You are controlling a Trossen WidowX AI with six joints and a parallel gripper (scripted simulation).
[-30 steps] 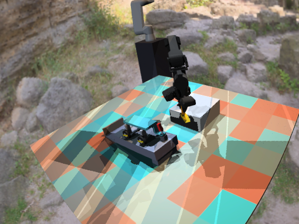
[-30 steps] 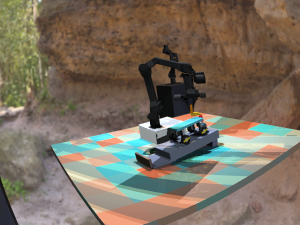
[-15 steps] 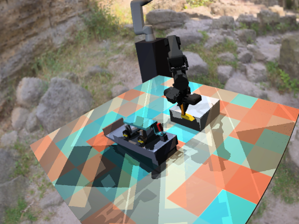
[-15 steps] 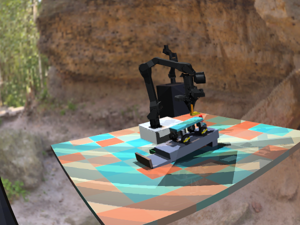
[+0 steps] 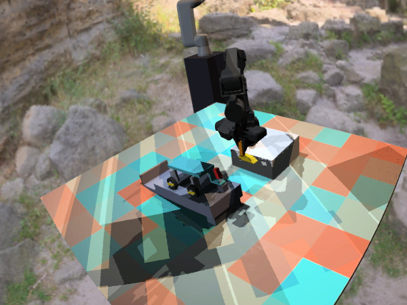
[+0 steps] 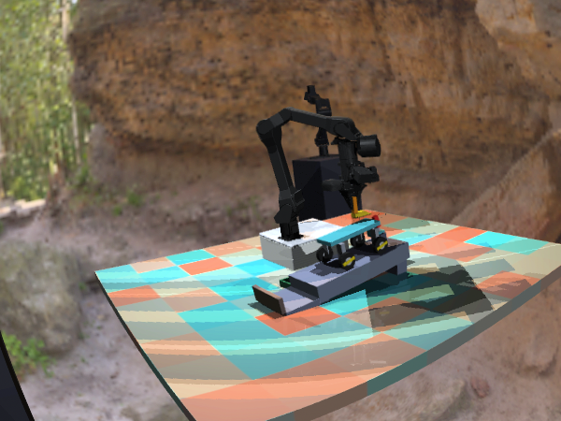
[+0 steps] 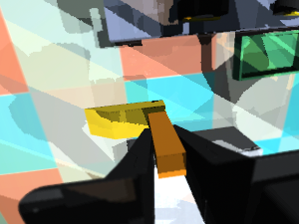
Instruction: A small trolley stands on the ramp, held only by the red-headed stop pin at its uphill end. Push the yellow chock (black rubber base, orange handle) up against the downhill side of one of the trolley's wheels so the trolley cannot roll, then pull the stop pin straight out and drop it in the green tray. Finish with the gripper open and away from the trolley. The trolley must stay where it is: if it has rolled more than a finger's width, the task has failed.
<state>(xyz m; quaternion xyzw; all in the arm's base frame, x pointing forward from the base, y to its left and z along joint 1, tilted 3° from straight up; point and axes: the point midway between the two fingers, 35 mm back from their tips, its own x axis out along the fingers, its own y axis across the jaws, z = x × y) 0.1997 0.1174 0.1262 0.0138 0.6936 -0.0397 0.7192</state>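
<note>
Now: gripper tip 12 cm short of the red-headed stop pin, 1 cm to the left of it and 4 cm above it. From my gripper tip the other things lie so: trolley: 13 cm ahead, 13 cm to the right, 6 cm below; then yellow chock: 2 cm to the left, 1 cm below; then ramp: 13 cm ahead, 13 cm to the right, 13 cm below.
</note>
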